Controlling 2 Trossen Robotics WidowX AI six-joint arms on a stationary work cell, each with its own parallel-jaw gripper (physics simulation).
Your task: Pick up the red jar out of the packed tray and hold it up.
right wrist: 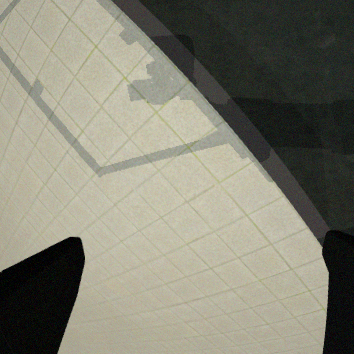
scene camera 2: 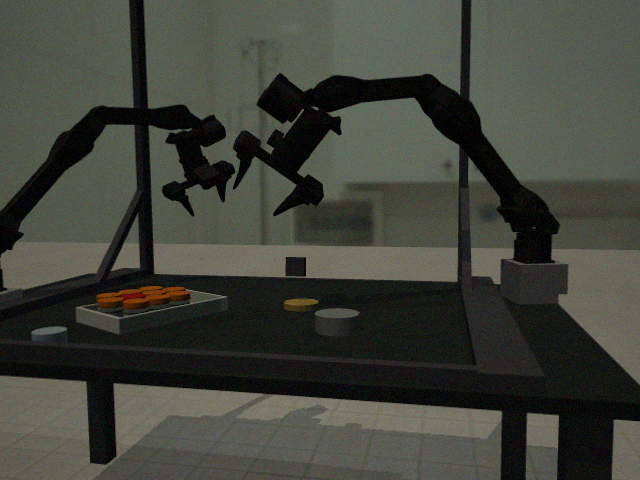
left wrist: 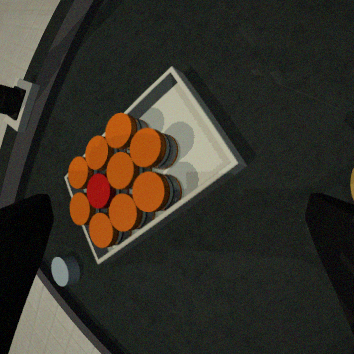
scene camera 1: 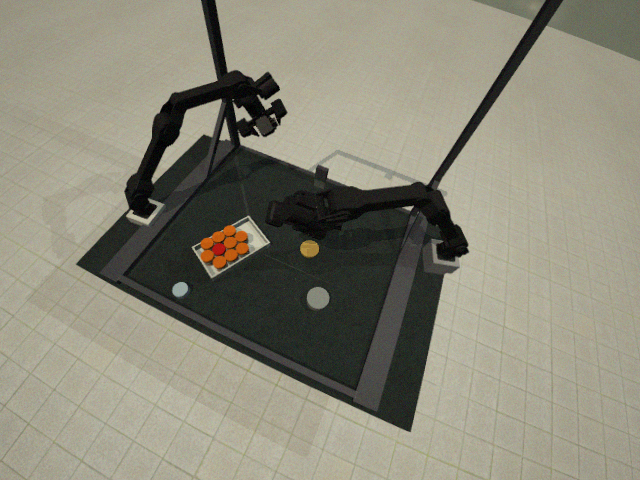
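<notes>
My left gripper point(scene camera 2: 253, 202) is visible, and you can find that left gripper at point(left wrist: 181, 207) and point(scene camera 1: 283, 222) too. My right gripper point(scene camera 2: 208, 208) is visible as well, also at point(right wrist: 208, 249) and point(scene camera 1: 269, 130). There's a red jar point(left wrist: 99, 192) here too, but in the right wrist view the jar is out of frame.
</notes>
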